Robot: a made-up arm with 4 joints.
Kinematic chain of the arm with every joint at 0, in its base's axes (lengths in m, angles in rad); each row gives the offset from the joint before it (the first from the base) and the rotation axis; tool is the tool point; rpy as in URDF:
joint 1: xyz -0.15 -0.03 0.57 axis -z
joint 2: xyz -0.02 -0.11 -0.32 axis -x
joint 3: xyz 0.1 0 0.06 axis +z
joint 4: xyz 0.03 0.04 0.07 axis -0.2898 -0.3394 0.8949
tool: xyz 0.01 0.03 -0.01 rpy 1.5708 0 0
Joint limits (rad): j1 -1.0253..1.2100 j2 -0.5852..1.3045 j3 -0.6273..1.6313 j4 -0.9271..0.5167
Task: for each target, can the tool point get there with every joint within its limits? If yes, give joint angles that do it. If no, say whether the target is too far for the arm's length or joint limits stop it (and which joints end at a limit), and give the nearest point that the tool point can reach.
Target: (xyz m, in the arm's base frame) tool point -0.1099 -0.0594 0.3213
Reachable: yes | joints 0.7822 0.4813 0.8311 0.3500
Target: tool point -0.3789 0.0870 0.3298
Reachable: no: joint limits stop it (at a limit: joint 1, joint 2, joint 3) | nearest point -0.2903 -0.0912 0.3621 | short by 0.202 m
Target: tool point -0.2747 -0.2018 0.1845
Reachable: no: joint limits stop it (at a limit: joint 1, joint 2, joint 3, joint 4) | nearest point -0.2496 -0.2379 0.3569 | short by 0.178 m
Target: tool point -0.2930 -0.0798 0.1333
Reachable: no: joint limits stop it (at a limit: joint 1, joint 2) | nearest point -0.1589 -0.0042 0.2308 | short by 0.182 m
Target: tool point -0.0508 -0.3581 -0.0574
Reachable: no: too far | nearest point -0.0812 -0.1451 0.2207 | short by 0.352 m
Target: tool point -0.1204 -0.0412 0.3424
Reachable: yes | joints 0.0796 0.3386 1.2255 -0.1784
